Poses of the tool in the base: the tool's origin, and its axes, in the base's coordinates. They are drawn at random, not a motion.
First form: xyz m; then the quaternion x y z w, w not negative.
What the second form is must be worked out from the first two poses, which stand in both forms.
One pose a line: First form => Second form
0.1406, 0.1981, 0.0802, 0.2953, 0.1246, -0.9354, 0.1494 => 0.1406, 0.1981, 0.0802, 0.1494, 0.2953, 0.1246, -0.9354
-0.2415, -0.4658, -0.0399, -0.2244, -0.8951, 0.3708, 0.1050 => -0.2415, -0.4658, -0.0399, 0.1050, -0.2244, -0.8951, 0.3708
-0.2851, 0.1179, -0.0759, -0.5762, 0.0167, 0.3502, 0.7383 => -0.2851, 0.1179, -0.0759, 0.7383, -0.5762, 0.0167, 0.3502
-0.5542, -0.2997, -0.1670, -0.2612, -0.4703, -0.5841, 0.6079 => -0.5542, -0.2997, -0.1670, 0.6079, -0.2612, -0.4703, -0.5841
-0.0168, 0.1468, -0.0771, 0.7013, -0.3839, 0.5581, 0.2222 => -0.0168, 0.1468, -0.0771, 0.2222, 0.7013, -0.3839, 0.5581
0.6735, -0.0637, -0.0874, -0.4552, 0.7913, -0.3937, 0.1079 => 0.6735, -0.0637, -0.0874, 0.1079, -0.4552, 0.7913, -0.3937
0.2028, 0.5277, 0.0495, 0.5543, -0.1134, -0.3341, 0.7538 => 0.2028, 0.5277, 0.0495, 0.7538, 0.5543, -0.1134, -0.3341
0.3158, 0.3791, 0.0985, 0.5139, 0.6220, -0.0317, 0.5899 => 0.3158, 0.3791, 0.0985, 0.5899, 0.5139, 0.6220, -0.0317
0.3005, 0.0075, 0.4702, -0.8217, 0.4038, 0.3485, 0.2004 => 0.3005, 0.0075, 0.4702, 0.2004, -0.8217, 0.4038, 0.3485
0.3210, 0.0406, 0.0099, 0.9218, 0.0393, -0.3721, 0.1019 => 0.3210, 0.0406, 0.0099, 0.1019, 0.9218, 0.0393, -0.3721
